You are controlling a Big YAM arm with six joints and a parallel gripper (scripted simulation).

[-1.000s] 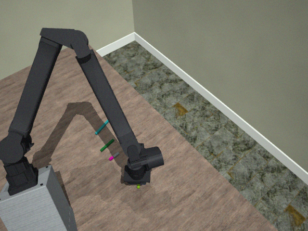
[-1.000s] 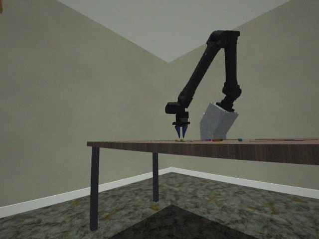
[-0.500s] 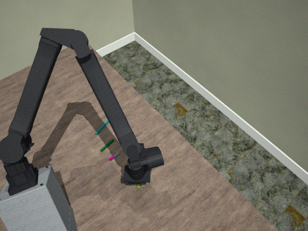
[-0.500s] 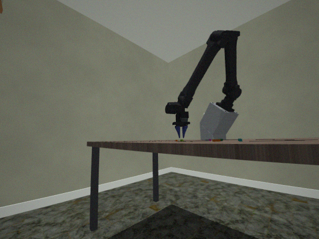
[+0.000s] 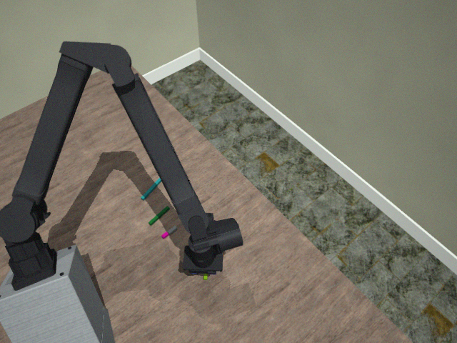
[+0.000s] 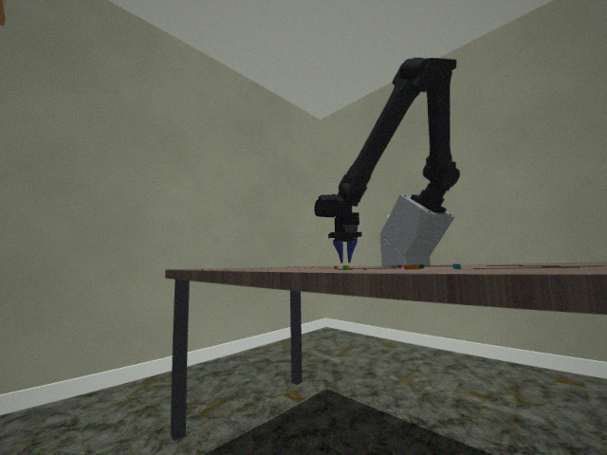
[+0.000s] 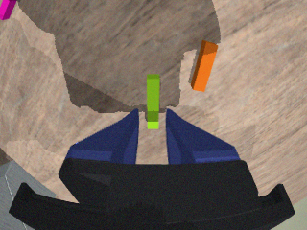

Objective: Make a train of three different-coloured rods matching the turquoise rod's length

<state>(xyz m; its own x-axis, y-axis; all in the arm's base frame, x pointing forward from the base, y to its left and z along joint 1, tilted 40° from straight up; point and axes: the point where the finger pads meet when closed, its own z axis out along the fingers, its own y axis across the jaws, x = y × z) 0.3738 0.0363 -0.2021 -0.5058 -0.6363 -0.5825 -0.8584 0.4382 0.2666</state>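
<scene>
Now: the lime rod 2 cm below my hand. Round my hand: grey rod 17 cm to the left, 3 cm behind, 2 cm below; then magenta rod 16 cm to the left, 6 cm behind, 2 cm below; then green rod 23 cm to the left, 5 cm behind, 2 cm below.
</scene>
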